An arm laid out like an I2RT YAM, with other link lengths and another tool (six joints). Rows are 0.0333 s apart.
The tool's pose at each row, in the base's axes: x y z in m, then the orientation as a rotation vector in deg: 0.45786 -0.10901 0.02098 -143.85 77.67 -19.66; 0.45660 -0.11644 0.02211 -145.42 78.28 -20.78; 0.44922 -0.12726 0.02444 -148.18 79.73 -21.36; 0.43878 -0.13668 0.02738 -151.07 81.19 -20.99; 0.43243 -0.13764 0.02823 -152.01 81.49 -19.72; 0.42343 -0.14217 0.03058 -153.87 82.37 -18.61
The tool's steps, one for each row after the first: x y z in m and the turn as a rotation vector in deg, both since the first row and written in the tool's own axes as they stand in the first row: 0.00567 0.00451 -0.00237 -1.26 1.36 -0.44; 0.01101 0.01516 -0.00829 -3.96 2.96 -0.85; 0.01358 0.02724 -0.01562 -6.98 4.00 -1.22; 0.01106 0.03240 -0.01862 -8.12 3.58 -1.31; 0.01024 0.04099 -0.02434 -10.22 3.72 -1.49
